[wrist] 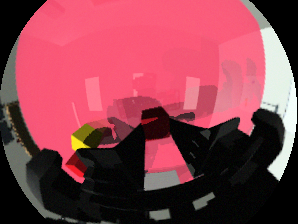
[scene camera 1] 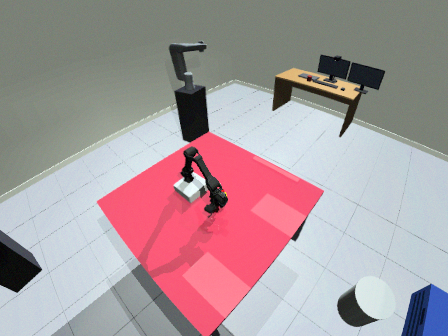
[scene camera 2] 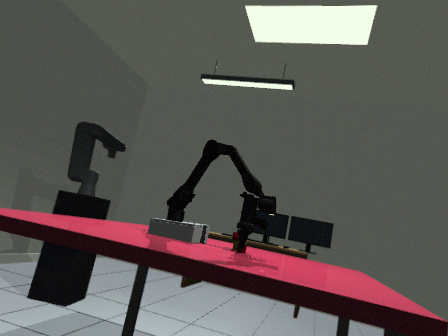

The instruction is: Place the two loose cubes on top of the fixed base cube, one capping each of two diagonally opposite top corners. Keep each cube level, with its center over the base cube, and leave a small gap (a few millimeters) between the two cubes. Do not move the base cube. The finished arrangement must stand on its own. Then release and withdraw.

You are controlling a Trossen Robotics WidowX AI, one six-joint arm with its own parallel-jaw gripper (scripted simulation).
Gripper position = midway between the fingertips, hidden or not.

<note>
My gripper (wrist: 155, 123) holds a red cube.
</note>
